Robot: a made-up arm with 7 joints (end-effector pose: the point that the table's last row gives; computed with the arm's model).
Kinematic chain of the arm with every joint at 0, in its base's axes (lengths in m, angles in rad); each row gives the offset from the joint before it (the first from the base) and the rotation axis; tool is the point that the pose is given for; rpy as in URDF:
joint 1: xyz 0 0 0.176 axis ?
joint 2: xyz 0 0 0 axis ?
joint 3: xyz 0 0 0.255 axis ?
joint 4: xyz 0.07 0 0 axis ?
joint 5: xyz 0.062 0 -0.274 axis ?
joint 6: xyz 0 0 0 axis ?
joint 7: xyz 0.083 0 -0.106 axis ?
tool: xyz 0 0 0 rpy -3.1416 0 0
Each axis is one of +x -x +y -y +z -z.
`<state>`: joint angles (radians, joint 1 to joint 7).
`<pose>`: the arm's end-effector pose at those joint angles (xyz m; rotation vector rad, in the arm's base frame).
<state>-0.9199 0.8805 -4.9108 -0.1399 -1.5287 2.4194 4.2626</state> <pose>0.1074 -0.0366 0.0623 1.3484 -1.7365 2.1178</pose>
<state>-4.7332 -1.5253 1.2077 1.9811 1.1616 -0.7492 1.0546</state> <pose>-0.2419 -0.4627 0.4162 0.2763 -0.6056 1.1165</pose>
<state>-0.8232 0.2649 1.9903 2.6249 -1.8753 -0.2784 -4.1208</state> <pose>0.0974 0.1268 0.7806 -0.4628 -0.2537 -1.5275</pose>
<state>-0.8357 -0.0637 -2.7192 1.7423 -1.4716 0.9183 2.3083</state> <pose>-0.4220 0.2323 0.5295 -1.4460 -0.7094 -0.3273</pose>
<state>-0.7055 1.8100 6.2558 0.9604 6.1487 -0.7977 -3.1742</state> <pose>0.1129 -0.0877 -0.2895 -0.8842 -2.9868 -0.1345</pose>
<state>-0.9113 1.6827 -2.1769 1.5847 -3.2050 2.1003 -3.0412</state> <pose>0.0529 -0.5581 0.3218 1.5202 1.3768 0.4734</pose>
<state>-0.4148 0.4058 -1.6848 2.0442 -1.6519 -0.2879 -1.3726</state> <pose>0.0754 -0.4366 0.5745 0.8255 1.2234 -1.7495</pose>
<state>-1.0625 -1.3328 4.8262 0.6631 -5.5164 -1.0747 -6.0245</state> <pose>-0.3907 -0.0326 0.1619 -1.7693 -1.6578 1.2912</pose>
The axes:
joint 1: +z
joint 2: +y
joint 3: +z
joint 4: -y
joint 5: -z
joint 6: +y
joint 7: -z

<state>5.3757 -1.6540 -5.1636 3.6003 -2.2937 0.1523 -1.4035</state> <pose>-0.4298 0.4100 0.0299 -0.8633 -1.5515 0.2384</pose>
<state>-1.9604 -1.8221 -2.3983 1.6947 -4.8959 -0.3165 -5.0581</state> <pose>-0.0748 0.3281 -0.2801 2.0366 -2.0356 -0.5357</pose>
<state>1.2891 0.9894 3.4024 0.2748 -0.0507 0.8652 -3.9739</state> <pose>-0.0092 -0.2255 0.2798 -1.1524 -2.6999 0.6555</pose>
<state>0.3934 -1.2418 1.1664 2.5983 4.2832 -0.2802 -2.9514</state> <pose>-0.5926 0.0334 0.3612 0.0102 -1.3418 -0.5852</pose>
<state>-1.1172 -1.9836 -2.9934 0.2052 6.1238 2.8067 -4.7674</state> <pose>-0.0002 0.0200 0.0980 -1.4750 -0.0644 0.4590</pose>
